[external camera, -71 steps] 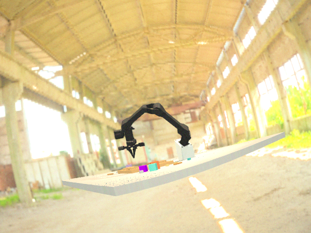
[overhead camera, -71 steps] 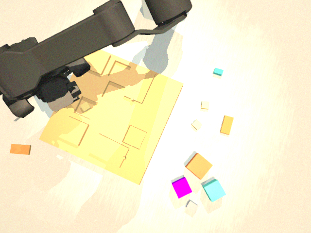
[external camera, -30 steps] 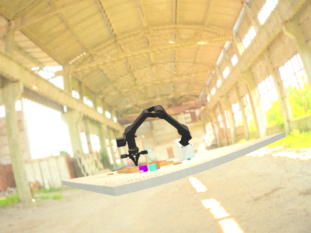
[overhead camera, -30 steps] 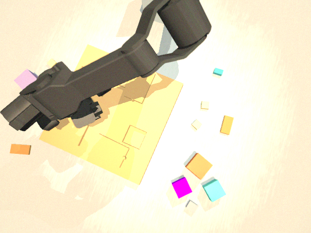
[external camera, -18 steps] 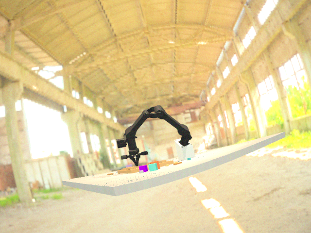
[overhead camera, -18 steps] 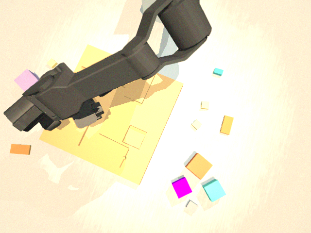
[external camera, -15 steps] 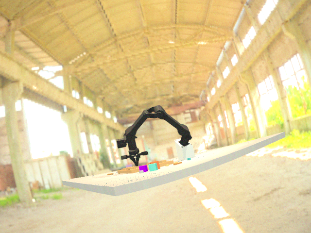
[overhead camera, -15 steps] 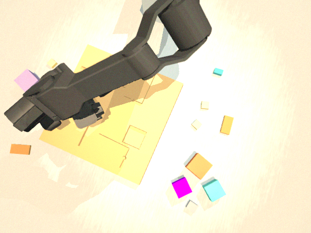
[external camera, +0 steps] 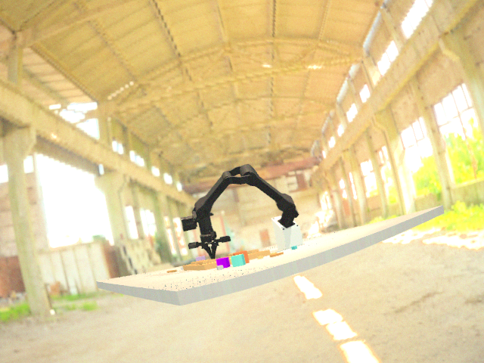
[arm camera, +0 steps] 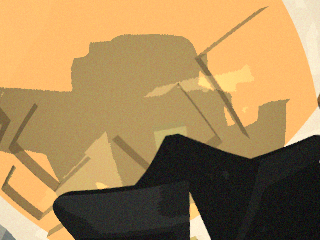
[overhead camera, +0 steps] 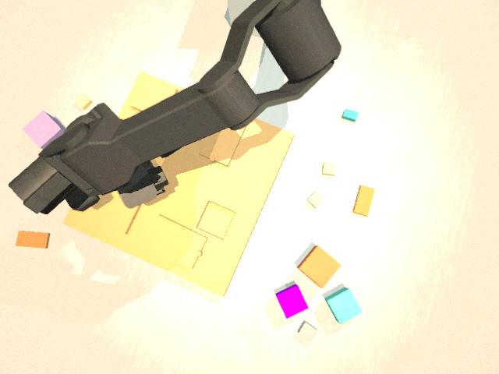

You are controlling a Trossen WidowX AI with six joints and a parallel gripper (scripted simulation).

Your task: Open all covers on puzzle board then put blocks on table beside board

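Now: gripper tip 6 cm to the right of the yellow puzzle board and 1 cm past it. Also, from my gripper tip: orange cube (33 cm to the left, 9 cm ahead); then lilac block (17 cm to the right, 4 cm behind); then magenta cube (30 cm to the left, 15 cm ahead).
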